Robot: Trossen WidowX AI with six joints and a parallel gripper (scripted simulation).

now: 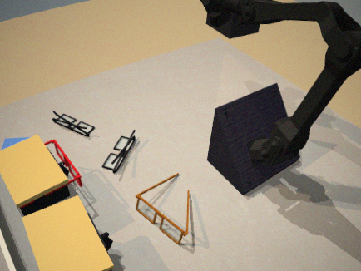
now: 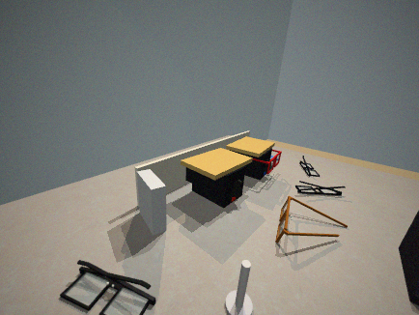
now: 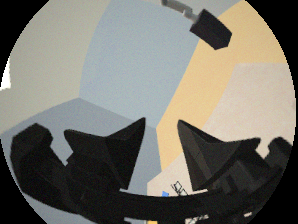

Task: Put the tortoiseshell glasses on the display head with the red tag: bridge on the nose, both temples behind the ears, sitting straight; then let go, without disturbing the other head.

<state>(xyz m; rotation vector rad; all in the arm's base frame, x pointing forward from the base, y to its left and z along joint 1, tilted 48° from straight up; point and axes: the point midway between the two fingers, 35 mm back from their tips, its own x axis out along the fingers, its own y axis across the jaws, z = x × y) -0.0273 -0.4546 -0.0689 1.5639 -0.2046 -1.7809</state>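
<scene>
Right now my gripper tip is 320 mm short of the white post, 640 mm to the right of it and 340 mm above it. The rest, counted from my gripper tip: blue tag 580 mm ahead, 10 mm to the right, 360 mm below; white block 570 mm ahead, 620 mm to the left, 310 mm below.
</scene>
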